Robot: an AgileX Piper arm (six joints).
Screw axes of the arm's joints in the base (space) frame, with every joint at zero. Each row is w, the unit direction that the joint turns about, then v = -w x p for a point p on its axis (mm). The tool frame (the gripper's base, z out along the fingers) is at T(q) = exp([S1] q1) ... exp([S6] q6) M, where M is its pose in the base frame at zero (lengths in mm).
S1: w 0 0 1 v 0.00 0.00 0.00
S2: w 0 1 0 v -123.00 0.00 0.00
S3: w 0 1 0 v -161.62 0.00 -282.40
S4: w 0.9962 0 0.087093 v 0.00 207.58 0.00
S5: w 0 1 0 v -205.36 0.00 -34.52
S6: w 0.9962 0 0.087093 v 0.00 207.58 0.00
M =
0.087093 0 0.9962 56.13
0 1 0 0.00
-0.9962 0 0.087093 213.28
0 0 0 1
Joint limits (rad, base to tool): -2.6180..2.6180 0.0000..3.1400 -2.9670..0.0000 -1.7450..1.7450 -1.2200..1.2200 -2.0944..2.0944
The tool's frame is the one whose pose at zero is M.
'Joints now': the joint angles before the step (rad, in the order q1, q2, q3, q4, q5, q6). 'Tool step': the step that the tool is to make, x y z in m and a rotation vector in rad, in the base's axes. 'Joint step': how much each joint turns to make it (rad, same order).
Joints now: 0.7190 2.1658 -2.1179 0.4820 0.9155 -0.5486
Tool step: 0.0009 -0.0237 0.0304 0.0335 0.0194 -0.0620
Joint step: -0.0404 -0.0659 -0.0011 0.0000 0.0422 0.0615
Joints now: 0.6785 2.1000 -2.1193 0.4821 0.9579 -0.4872
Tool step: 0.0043 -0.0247 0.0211 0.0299 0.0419 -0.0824
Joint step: -0.0487 -0.0478 -0.0016 0.0004 0.0386 0.0786
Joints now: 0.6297 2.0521 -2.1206 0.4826 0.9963 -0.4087
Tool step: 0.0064 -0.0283 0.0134 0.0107 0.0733 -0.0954
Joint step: -0.0605 -0.0359 -0.0012 -0.0053 0.0613 0.0941
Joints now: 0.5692 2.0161 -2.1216 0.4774 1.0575 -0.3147
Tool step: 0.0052 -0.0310 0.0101 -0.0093 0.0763 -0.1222
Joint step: -0.0620 -0.0385 0.0090 -0.0359 0.0604 0.1161
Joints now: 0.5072 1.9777 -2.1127 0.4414 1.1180 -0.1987
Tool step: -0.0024 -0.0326 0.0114 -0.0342 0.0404 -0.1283
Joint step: -0.0530 -0.0651 0.0418 -0.0724 0.0410 0.1039
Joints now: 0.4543 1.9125 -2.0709 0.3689 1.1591 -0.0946
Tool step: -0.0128 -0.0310 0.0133 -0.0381 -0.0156 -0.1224
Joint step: -0.0371 -0.1040 0.0945 -0.0931 -0.0121 0.0792
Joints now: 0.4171 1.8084 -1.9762 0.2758 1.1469 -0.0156
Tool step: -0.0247 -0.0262 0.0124 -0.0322 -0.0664 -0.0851
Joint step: -0.0171 -0.1412 0.1470 -0.0899 -0.0644 0.0426
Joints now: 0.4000 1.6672 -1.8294 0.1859 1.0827 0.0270
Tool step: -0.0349 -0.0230 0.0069 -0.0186 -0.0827 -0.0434
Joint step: -0.0065 -0.1683 0.1849 -0.0628 -0.0884 0.0123
